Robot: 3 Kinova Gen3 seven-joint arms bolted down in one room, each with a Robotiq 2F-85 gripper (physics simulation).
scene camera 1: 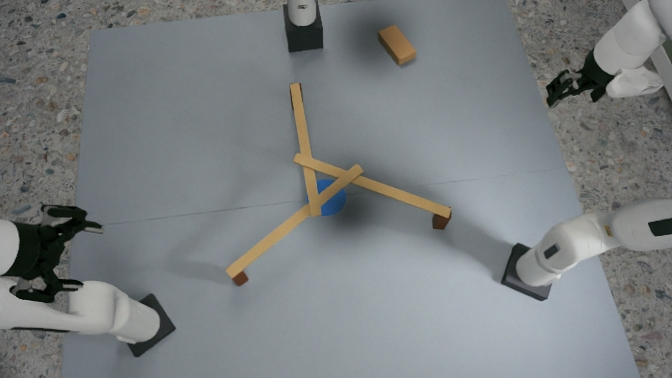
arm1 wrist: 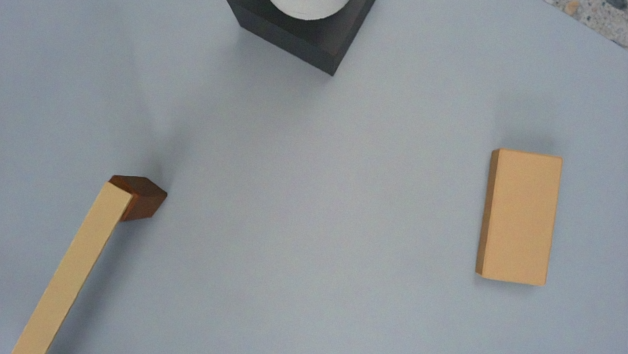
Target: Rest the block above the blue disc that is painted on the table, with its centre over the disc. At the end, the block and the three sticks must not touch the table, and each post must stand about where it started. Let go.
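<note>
The orange block lies flat on the table near its back edge. In scene camera 1, three sticks overlap in a triangle above the blue disc, each with its outer end on a brown post. The right post and lower-left post show; the back one is mostly hidden. The arm1 wrist view shows one stick on a post, and no fingers. The left gripper is open and empty; the upper-right gripper looks open. The third does not show.
Dark arm bases stand at the back, lower left and right of the grey table. White arm links reach in from the left and right edges. Speckled floor surrounds the table.
</note>
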